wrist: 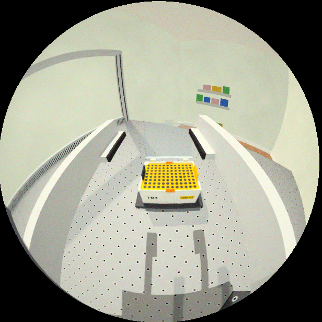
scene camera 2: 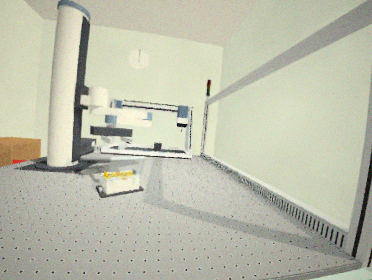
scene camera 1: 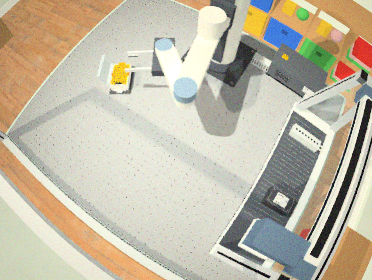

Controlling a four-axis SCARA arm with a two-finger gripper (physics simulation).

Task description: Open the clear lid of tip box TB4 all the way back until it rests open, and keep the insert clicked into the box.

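Places are measured from the arm's base along level axes (x left, y back, z up), in millimetres.
Pixels of known places: gripper, fingertip midpoint: point(scene camera 2: 122, 141) point(scene camera 1: 126, 61); arm's base, origin of the base link: point(scene camera 2: 62, 166) point(scene camera 1: 220, 55).
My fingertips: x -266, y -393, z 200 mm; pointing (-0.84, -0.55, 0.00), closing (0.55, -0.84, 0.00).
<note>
Ahead of a thing's pixels: the offset from my fingertips to its top centre. "pt": to the spot under its first point. Level surfaces: height alone.
The white tip box TB4 @(dx -53, dy -13, dz -121 mm) point(scene camera 1: 119, 86) point(scene camera 2: 121, 186) point(wrist: 162, 197) sits on a dark base point(wrist: 170, 206). Its yellow insert @(dx -53, dy -13, dz -113 mm) point(scene camera 1: 120, 73) point(wrist: 170, 176) looks level inside the rim, with orange clips at front and back. The clear lid @(pt dx -120, dy -44, dz -84 mm) point(scene camera 1: 104, 68) point(wrist: 168, 141) is open, standing up and leaning back from the hinge edge in the wrist view; its exact angle is hard to tell. My gripper point(scene camera 1: 127, 62) point(wrist: 156, 123) is shut to its narrow stance, its fingers still apart with nothing between them. It is above the box's level, and one finger overlaps the insert in scene camera 1.
The arm's column point(scene camera 2: 65, 95) rises from the perforated table @(dz -186 mm) point(scene camera 1: 150, 165). A dark grey unit @(pt dx +646, dy +496, dz -72 mm) point(scene camera 1: 297, 67) stands near the column. A framed machine with a dark deck point(scene camera 1: 260, 175) carries a small black block @(pt dx +838, dy -141, dz -67 mm) point(scene camera 1: 280, 200). Coloured bins point(scene camera 1: 282, 34) stand behind.
</note>
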